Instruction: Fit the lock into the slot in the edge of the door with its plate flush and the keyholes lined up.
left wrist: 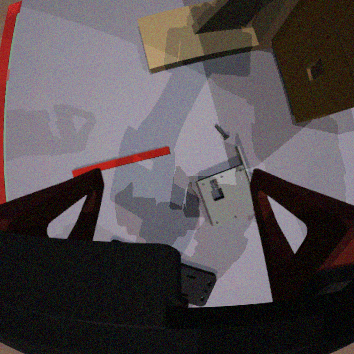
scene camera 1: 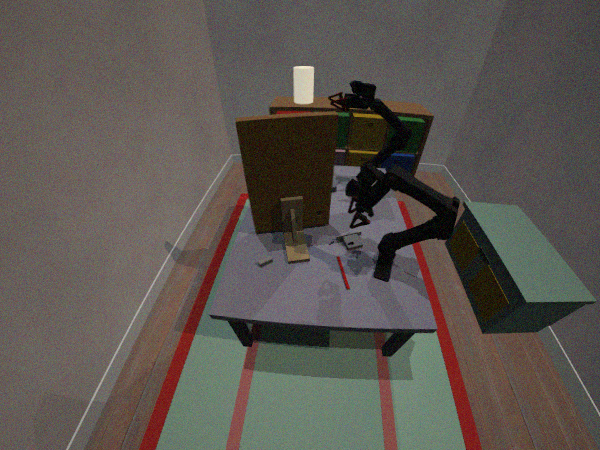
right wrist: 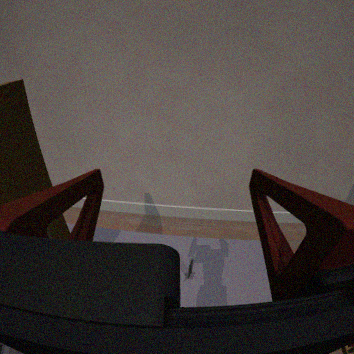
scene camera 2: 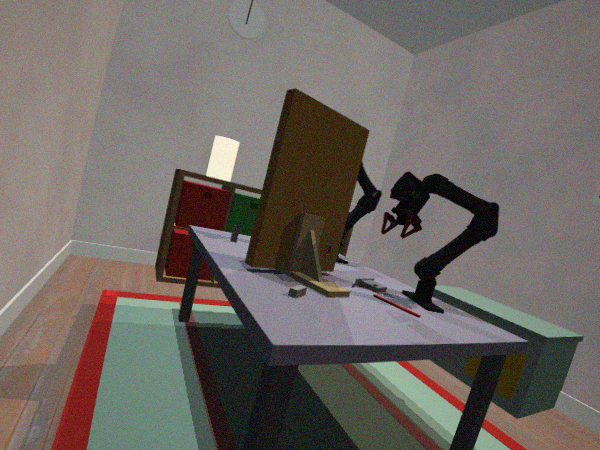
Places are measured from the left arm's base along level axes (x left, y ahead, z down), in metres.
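Pixels of known places: left gripper, between the fingertips: [left wrist: 176, 176] [scene camera 1: 349, 220] [scene camera 2: 391, 235]; right gripper, between the fingertips: [scene camera 1: 329, 100] [right wrist: 176, 176]; left arm's base, origin of its link: [scene camera 1: 384, 262] [scene camera 2: 421, 302]; right arm's base, origin of its link: [scene camera 1: 365, 186].
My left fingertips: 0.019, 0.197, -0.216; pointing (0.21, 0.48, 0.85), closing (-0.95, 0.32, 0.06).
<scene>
For each thing: its middle in the pictures, then the offset to it from my left fingertips, as dx, dy, dz. Level surfaces: height alone.
- lock, middle of its body: [left wrist: 228, 195] [scene camera 2: 373, 285] [scene camera 1: 352, 241] -0.083, -0.021, +0.205
- brown door, middle of its body: [right wrist: 13, 215] [scene camera 2: 312, 190] [scene camera 1: 290, 179] -0.064, +0.298, -0.084
- red bar, middle of its body: [left wrist: 118, 161] [scene camera 2: 395, 305] [scene camera 1: 342, 272] +0.106, -0.029, +0.213
- small dark pin, middle of its body: [left wrist: 220, 131] -0.038, +0.072, +0.212
- grey block, middle of its body: [scene camera 2: 297, 291] [scene camera 1: 265, 261] +0.194, +0.313, +0.205
- table, height of its surface: dz +0.216
- dark upright piece, middle of its body: [right wrist: 189, 267] [scene camera 2: 235, 233] -0.426, +0.536, +0.178
The lock [scene camera 1: 352, 242] [scene camera 2: 370, 285] [left wrist: 227, 202], a pale flat case with a thin plate along one edge and a keyhole, lies on the table between the door and the left arm's base. The brown door [scene camera 1: 290, 165] [scene camera 2: 320, 175] [left wrist: 330, 40] [right wrist: 20, 160] stands upright; its keyhole [scene camera 1: 319, 213] [scene camera 2: 328, 249] [left wrist: 316, 69] is low on the face. The slot in its edge cannot be made out. My left gripper [scene camera 1: 351, 219] [scene camera 2: 394, 234] [left wrist: 176, 176] is open and empty, pointing down above the lock. My right gripper [scene camera 1: 335, 101] [right wrist: 176, 176] is open and empty, high behind the door.
A wooden stand [scene camera 1: 297, 255] [scene camera 2: 332, 288] [left wrist: 162, 42] braces the door. A red bar [scene camera 1: 343, 272] [scene camera 2: 396, 305] [left wrist: 121, 161], a small dark pin [left wrist: 222, 131] and a grey block [scene camera 1: 264, 261] [scene camera 2: 297, 291] lie on the table [scene camera 1: 280, 300]. A dark upright piece [scene camera 2: 234, 234] [right wrist: 190, 268] stands behind the door.
</scene>
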